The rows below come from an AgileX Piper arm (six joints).
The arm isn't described. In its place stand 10 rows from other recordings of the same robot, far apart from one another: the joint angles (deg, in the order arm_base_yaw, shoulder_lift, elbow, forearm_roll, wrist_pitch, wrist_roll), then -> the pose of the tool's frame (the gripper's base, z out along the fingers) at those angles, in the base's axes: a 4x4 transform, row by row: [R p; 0 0 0 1], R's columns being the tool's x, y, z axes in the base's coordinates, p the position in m.
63.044 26.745 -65.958 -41.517 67.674 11.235 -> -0.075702, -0.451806, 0.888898, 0.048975; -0.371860, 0.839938, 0.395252, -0.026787; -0.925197, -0.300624, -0.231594, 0.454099; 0, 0, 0, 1
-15.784 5.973 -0.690 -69.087 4.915 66.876 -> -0.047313, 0.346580, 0.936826, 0.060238; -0.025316, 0.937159, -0.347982, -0.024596; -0.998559, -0.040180, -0.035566, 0.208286; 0, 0, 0, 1
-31.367 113.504 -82.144 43.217 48.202 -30.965 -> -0.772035, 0.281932, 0.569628, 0.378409; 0.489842, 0.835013, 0.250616, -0.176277; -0.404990, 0.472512, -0.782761, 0.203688; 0, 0, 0, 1
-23.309 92.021 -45.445 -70.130 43.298 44.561 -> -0.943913, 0.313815, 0.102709, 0.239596; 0.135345, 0.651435, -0.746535, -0.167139; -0.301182, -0.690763, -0.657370, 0.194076; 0, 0, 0, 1
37.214 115.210 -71.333 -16.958 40.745 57.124 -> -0.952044, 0.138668, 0.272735, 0.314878; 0.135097, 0.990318, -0.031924, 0.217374; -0.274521, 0.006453, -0.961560, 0.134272; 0, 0, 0, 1
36.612 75.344 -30.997 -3.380 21.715 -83.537 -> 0.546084, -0.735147, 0.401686, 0.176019; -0.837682, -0.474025, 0.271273, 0.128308; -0.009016, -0.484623, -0.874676, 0.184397; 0, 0, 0, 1
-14.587 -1.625 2.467 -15.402 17.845 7.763 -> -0.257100, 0.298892, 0.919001, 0.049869; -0.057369, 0.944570, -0.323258, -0.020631; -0.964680, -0.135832, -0.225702, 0.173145; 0, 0, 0, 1
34.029 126.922 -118.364 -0.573 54.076 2.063 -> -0.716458, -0.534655, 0.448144, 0.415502; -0.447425, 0.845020, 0.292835, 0.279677; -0.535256, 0.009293, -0.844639, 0.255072; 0, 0, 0, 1
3.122 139.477 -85.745 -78.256 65.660 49.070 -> -0.983507, -0.004399, 0.180817, 0.437489; -0.164395, 0.438623, -0.883507, -0.057435; -0.075424, -0.898660, -0.432112, 0.063832; 0, 0, 0, 1
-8.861 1.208 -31.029 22.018 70.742 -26.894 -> -0.481061, -0.321018, 0.815799, -0.012927; -0.237811, 0.943440, 0.231013, 0.034611; -0.843817, -0.082874, -0.530194, 0.280531; 0, 0, 0, 1
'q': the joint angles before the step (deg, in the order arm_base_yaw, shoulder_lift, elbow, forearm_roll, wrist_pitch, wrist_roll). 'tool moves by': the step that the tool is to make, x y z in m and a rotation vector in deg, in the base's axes. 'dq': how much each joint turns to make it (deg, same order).
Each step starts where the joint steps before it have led.
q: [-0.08, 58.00, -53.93, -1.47, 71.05, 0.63]
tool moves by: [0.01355, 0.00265, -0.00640, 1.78, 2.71, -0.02]
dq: [0.00, 3.63, -0.91, 1.77, 0.00, 0.01]
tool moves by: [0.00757, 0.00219, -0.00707, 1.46, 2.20, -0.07]
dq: [0.00, 2.25, 0.00, 1.46, -0.05, 0.00]
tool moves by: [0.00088, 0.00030, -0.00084, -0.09, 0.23, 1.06]
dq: [0.00, 0.27, 0.00, 0.19, 0.00, -1.11]
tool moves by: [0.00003, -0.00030, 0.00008, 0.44, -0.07, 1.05]
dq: [-0.49, 0.00, 0.00, 0.86, 0.00, -1.66]
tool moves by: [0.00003, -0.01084, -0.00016, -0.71, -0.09, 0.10]
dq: [-3.43, 0.06, 0.00, 0.22, 0.00, -3.67]
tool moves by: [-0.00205, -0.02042, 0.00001, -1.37, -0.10, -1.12]
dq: [-6.31, 0.00, 0.00, 0.01, 0.00, -5.37]
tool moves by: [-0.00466, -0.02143, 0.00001, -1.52, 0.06, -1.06]
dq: [-6.73, 0.00, 0.00, -0.01, -0.01, -5.87]
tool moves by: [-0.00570, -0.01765, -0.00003, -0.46, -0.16, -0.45]
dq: [-6.22, 0.04, 0.00, 1.16, 0.01, -6.07]
